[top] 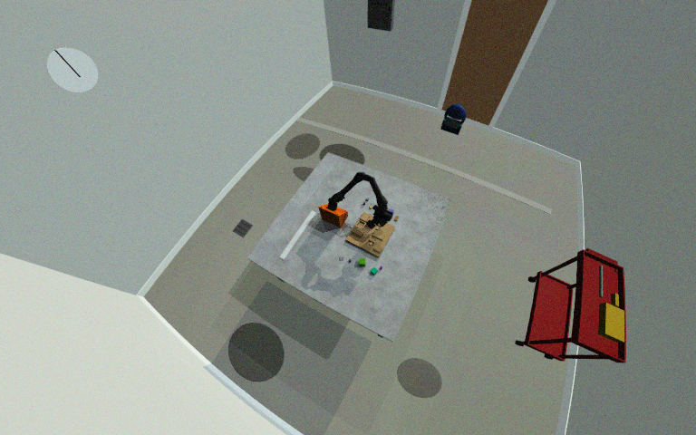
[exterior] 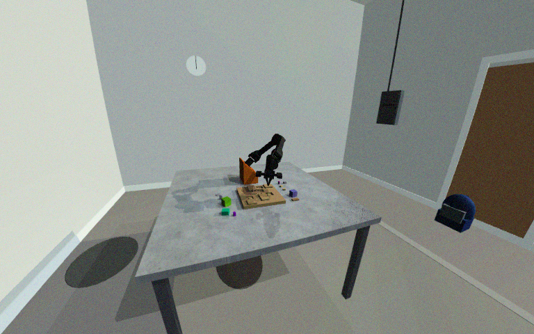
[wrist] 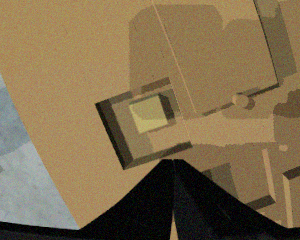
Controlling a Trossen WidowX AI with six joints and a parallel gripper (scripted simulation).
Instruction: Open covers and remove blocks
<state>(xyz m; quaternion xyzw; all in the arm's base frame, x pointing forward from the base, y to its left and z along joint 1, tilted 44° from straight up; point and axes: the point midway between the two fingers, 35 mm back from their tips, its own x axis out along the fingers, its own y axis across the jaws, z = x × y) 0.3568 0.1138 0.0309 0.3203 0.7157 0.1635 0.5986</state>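
Now: gripper tip 300 mm to the left of the green block, 60 mm short of it and 60 mm above it. From my gripper tip the other things lie so: small brown piece: 180 mm to the left, 90 mm ahead, 80 mm below; teal block: 310 mm to the right, 170 mm ahead, 70 mm below; small purple block: 260 mm to the right, 200 mm ahead, 80 mm below.
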